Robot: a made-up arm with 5 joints.
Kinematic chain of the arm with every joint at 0, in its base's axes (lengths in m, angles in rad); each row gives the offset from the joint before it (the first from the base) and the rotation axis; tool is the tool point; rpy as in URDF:
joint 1: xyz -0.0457 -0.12 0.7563 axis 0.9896 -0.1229 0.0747
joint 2: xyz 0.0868 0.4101 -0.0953 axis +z
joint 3: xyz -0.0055 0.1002 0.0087 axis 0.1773 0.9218 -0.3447
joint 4: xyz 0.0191 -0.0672 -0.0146 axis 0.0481 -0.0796 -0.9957
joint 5: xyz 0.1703 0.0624 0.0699 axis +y
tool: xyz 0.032 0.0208 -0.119 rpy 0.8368 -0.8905 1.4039
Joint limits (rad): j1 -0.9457..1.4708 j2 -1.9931..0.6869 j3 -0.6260..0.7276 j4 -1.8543..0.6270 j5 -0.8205..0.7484
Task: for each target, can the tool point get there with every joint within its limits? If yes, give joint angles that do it. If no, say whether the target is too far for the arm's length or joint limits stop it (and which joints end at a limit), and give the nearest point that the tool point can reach.
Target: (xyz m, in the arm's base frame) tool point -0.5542 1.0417 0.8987
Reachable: no: too far | nearest point -0.1624 0.5602 0.8571 | short by 0.622 m
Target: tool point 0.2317 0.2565 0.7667
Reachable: yes | joints 0.6862 -1.0575 0.5511 -0.1145 -0.5015
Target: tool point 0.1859 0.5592 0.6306
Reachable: yes | joints 0.0196 0.1433 0.0560 -0.5941 -0.5463
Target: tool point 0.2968 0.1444 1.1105
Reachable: yes | joints 1.1607 -1.3083 -0.2429 -0.8675 -0.4994
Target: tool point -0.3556 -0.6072 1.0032
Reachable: no: joint limits stop it (at a limit: joint 1, joint 2, joint 3, joint 4, joint 5) | nearest point -0.0915 -0.2042 0.9346 | short by 0.487 m
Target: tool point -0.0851 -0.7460 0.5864
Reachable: no: joint limits stop it (at a limit: joint 1, joint 2, joint 5) | nearest point 0.0076 -0.2439 0.4570 | short by 0.527 m
